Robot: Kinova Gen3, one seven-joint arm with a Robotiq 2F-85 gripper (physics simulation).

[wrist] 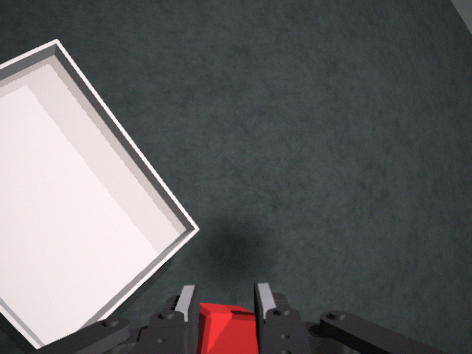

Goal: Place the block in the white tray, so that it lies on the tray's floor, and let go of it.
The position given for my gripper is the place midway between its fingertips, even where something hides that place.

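I can see a white tray [93, 220] here, and my gripper [226, 303] is visible to me as well.
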